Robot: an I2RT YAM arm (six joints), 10 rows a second.
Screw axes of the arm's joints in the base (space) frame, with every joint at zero. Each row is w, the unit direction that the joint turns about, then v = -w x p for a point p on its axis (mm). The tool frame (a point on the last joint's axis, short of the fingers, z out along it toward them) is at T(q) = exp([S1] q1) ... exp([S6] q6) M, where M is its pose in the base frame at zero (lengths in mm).
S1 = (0, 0, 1, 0, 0, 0)
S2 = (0, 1, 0, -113.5, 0, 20)
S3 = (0, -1, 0, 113.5, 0, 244)
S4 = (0, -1, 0, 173.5, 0, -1)
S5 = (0, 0, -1, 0, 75, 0)
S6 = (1, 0, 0, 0, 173.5, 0)
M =
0 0 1 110.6
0 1 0 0
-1 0 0 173.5
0 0 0 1
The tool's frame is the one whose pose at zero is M.
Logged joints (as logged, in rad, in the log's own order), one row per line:
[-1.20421, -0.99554, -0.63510, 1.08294, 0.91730, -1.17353]
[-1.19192, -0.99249, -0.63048, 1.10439, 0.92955, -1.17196]
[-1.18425, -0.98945, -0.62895, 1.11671, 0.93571, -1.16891]
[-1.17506, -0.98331, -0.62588, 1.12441, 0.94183, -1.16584]
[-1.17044, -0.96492, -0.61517, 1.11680, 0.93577, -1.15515]
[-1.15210, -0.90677, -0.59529, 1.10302, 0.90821, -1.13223]
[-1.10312, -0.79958, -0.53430, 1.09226, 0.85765, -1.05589]
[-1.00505, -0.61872, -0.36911, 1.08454, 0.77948, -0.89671]
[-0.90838, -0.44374, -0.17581, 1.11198, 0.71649, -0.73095]
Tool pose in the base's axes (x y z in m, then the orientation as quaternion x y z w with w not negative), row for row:
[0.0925, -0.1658, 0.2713, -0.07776, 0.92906, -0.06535, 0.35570]
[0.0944, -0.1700, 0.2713, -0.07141, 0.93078, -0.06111, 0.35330]
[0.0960, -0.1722, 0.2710, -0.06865, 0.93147, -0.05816, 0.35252]
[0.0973, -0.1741, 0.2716, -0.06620, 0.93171, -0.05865, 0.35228]
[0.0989, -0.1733, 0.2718, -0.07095, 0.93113, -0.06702, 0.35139]
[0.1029, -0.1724, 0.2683, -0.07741, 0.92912, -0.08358, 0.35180]
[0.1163, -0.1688, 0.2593, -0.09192, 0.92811, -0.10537, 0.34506]
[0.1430, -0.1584, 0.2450, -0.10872, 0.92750, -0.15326, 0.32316]
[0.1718, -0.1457, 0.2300, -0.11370, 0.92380, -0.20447, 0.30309]
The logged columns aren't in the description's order. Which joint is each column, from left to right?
Columns, left to right: q6, q4, q5, q2, q3, q1.
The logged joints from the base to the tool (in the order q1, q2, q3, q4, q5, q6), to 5 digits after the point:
[-1.17353, 1.08294, 0.91730, -0.99554, -0.63510, -1.20421]
[-1.17196, 1.10439, 0.92955, -0.99249, -0.63048, -1.19192]
[-1.16891, 1.11671, 0.93571, -0.98945, -0.62895, -1.18425]
[-1.16584, 1.12441, 0.94183, -0.98331, -0.62588, -1.17506]
[-1.15515, 1.11680, 0.93577, -0.96492, -0.61517, -1.17044]
[-1.13223, 1.10302, 0.90821, -0.90677, -0.59529, -1.15210]
[-1.05589, 1.09226, 0.85765, -0.79958, -0.53430, -1.10312]
[-0.89671, 1.08454, 0.77948, -0.61872, -0.36911, -1.00505]
[-0.73095, 1.11198, 0.71649, -0.44374, -0.17581, -0.90838]

